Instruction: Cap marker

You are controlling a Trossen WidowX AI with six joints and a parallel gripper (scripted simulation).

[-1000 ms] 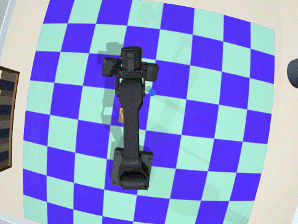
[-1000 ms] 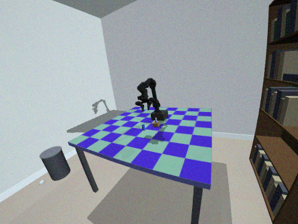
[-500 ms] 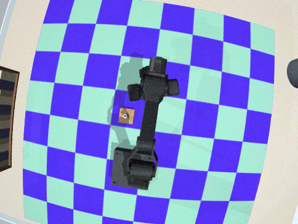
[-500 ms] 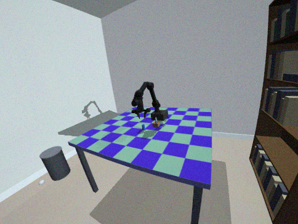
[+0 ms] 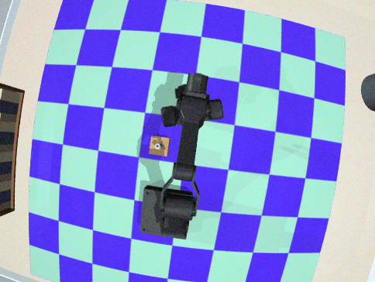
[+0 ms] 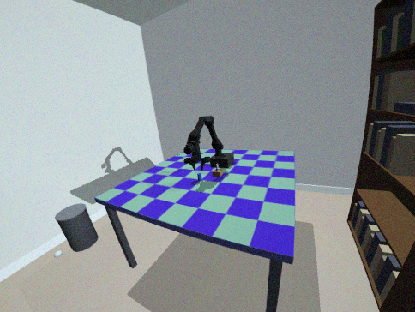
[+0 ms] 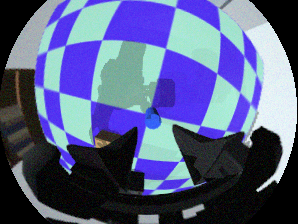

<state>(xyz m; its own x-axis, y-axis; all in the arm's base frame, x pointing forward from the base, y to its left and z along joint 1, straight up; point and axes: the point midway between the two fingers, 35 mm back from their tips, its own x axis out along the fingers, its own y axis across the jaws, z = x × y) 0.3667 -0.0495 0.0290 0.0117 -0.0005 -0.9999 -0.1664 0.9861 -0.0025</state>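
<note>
The blue marker cap lies 50 mm below my gripper tip. Also, from my gripper tip: holder block: 110 mm to the left, 110 mm behind, 60 mm below.
</note>
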